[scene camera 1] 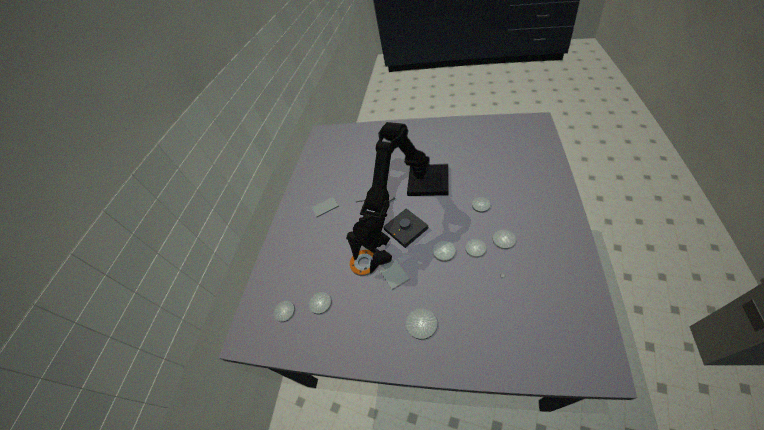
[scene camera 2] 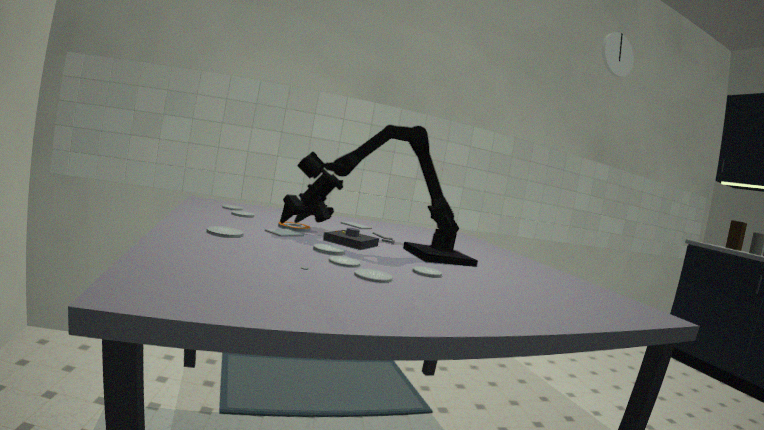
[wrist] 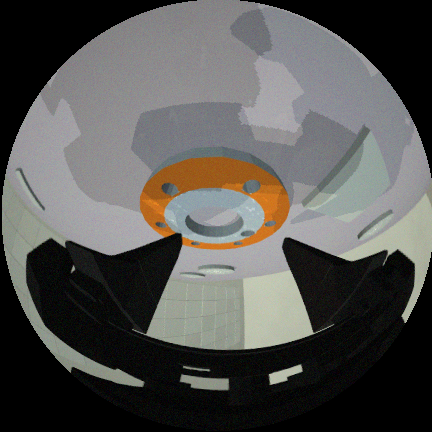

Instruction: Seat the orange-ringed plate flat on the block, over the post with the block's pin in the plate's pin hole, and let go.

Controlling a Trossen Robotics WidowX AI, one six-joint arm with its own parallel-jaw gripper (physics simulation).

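Places are measured from the arm's base along level axes (x ahead, y left, z up), in millimetres.
Pixels of known places: gripper, fingertip midpoint: [scene camera 1: 363, 266] [scene camera 2: 288, 222] [wrist: 233, 241]; arm's base, origin of the base link: [scene camera 1: 419, 173] [scene camera 2: 442, 249].
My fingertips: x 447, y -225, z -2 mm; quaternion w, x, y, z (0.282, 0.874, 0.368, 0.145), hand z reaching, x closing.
For each thing: its top centre in the pictures, then the offset to it from my fingertips.
- orange-ringed plate, middle of its top: [wrist: 213, 224] [scene camera 2: 294, 225] [scene camera 1: 363, 261] dx -22, dy -1, dz -6 mm
- dark square block, middle of its top: [scene camera 2: 353, 229] [scene camera 1: 404, 222] dx -165, dy +158, dz +27 mm
- pale square tile, middle of its top: [wrist: 359, 192] [scene camera 2: 284, 231] [scene camera 1: 394, 274] dx +33, dy +114, dz -11 mm
- pale tile, middle of its top: [scene camera 2: 356, 224] [scene camera 1: 324, 206] dx -317, dy -201, dz -11 mm
The orange-ringed plate [scene camera 1: 353, 266] [scene camera 2: 304, 227] [wrist: 215, 172] lies flat on the table, with a pale centre, a middle hole and several smaller holes. My gripper [scene camera 1: 365, 264] [scene camera 2: 289, 221] [wrist: 233, 241] is open and empty. Its fingertips are apart at the plate, low above it or at its height; whether they touch it I cannot tell. The dark square block [scene camera 1: 407, 237] [scene camera 2: 342, 239] lies apart from the plate, towards the arm's base. Its round grey post [scene camera 1: 404, 223] [scene camera 2: 352, 231] stands up bare, with small yellow marks beside it. Which mark is the pin is too small to tell. The block does not show in the wrist view.
A pale square tile [scene camera 1: 395, 277] [scene camera 2: 283, 232] [wrist: 367, 175] lies close beside the plate. Another pale tile [scene camera 1: 325, 206] [scene camera 2: 356, 224] lies farther back. Several pale discs, among them a large one [scene camera 1: 421, 323] [scene camera 2: 224, 231], lie about the table. The arm's base [scene camera 1: 435, 184] [scene camera 2: 419, 252] stands behind the block.
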